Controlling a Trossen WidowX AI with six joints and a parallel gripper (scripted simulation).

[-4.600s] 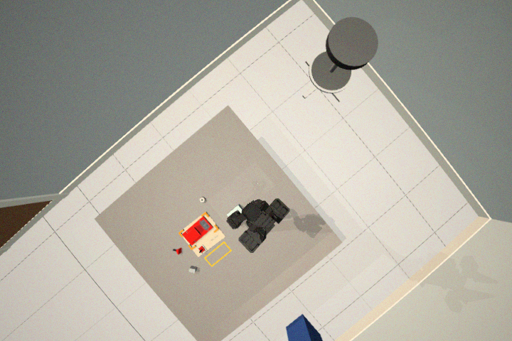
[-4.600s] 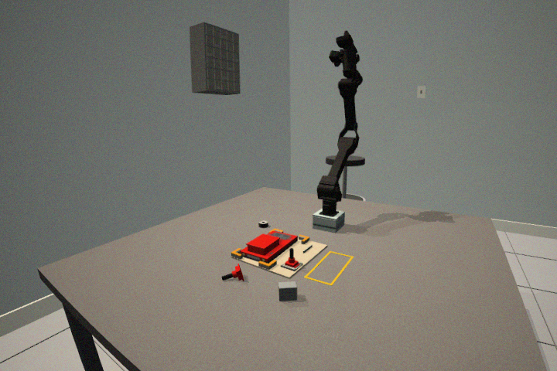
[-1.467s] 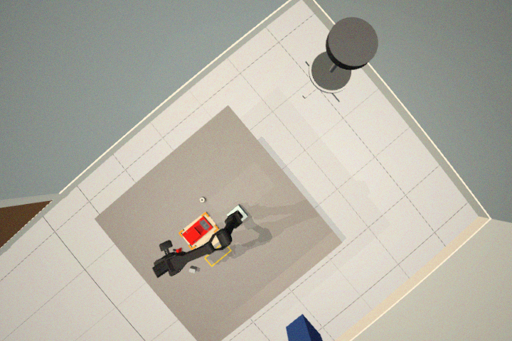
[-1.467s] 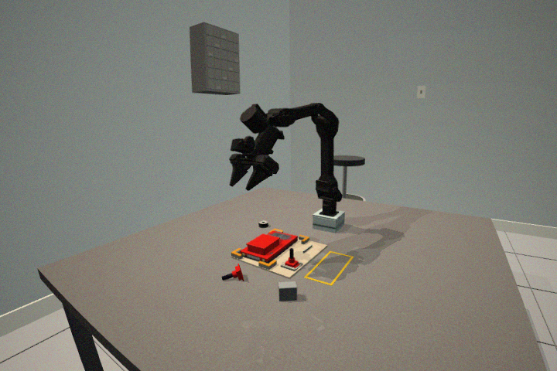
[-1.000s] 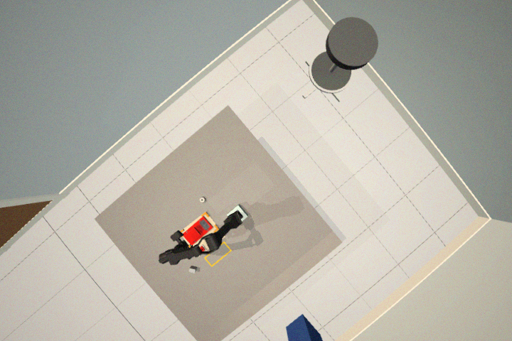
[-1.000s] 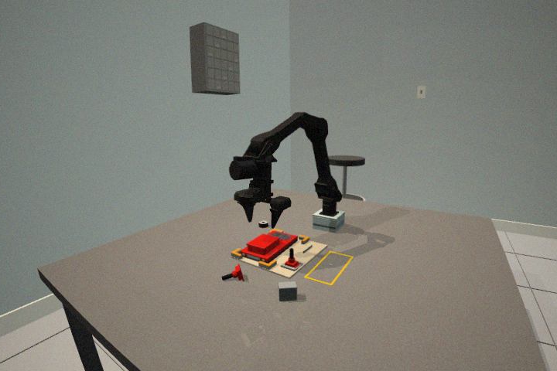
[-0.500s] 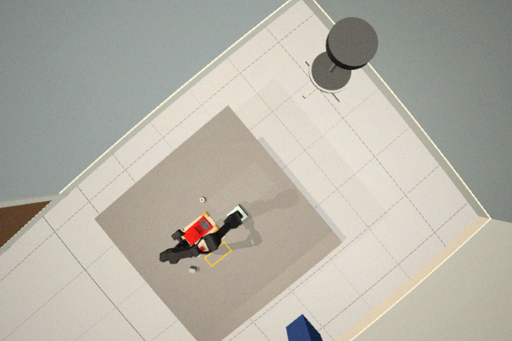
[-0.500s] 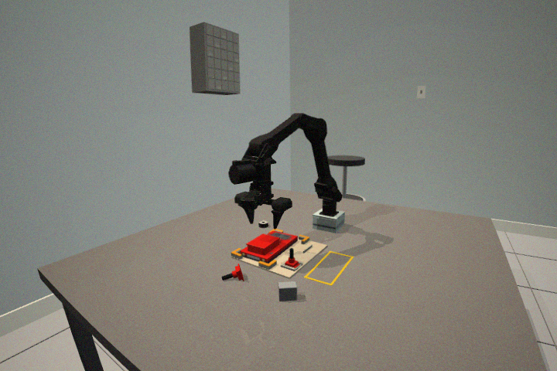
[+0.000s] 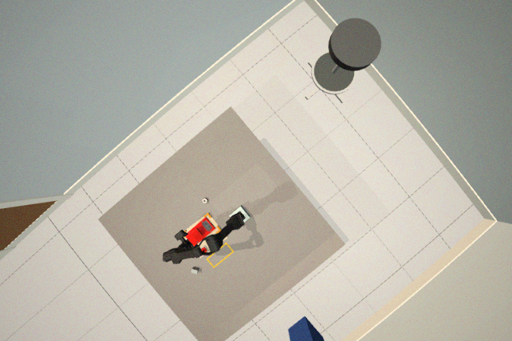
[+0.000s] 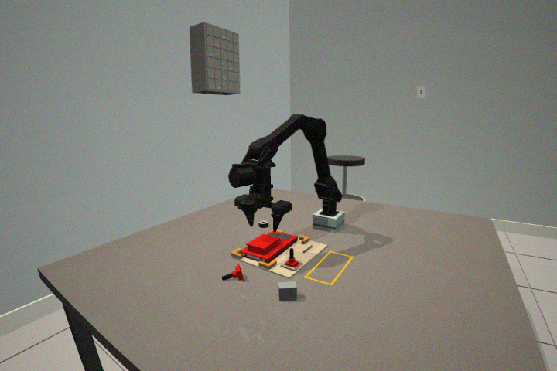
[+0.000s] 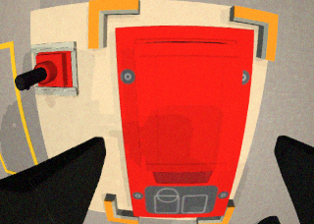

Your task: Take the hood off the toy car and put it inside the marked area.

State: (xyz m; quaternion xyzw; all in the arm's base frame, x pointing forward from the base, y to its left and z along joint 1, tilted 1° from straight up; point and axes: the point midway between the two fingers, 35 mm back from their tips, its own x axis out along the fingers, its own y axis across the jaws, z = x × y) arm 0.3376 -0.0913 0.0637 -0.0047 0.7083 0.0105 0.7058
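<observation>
Right now the red hood is 50 mm below my gripper tip. Round my gripper tip: black ring 210 mm behind, 150 mm to the right, 80 mm below.
</observation>
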